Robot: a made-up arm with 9 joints. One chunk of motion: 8 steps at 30 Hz.
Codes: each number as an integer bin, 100 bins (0 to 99) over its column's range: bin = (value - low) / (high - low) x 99, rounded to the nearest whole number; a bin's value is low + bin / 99 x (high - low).
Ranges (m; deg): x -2.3..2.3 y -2.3..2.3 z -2.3..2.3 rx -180..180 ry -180..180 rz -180..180
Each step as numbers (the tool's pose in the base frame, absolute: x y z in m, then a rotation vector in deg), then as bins.
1 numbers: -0.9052 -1.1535 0.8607 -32.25 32.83 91.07
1 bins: 30 25 68 41 59 75
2 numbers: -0.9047 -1.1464 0.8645 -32.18 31.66 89.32
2 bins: 30 25 68 41 58 74
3 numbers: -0.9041 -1.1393 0.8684 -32.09 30.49 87.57
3 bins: 30 25 68 41 58 74
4 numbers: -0.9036 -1.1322 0.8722 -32.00 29.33 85.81
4 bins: 30 25 68 41 58 73
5 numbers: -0.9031 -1.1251 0.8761 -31.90 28.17 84.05
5 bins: 30 25 68 41 57 73
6 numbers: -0.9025 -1.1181 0.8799 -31.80 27.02 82.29
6 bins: 30 25 68 41 57 72
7 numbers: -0.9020 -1.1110 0.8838 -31.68 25.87 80.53
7 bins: 30 26 69 41 57 72
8 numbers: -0.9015 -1.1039 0.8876 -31.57 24.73 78.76
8 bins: 30 26 69 41 56 71
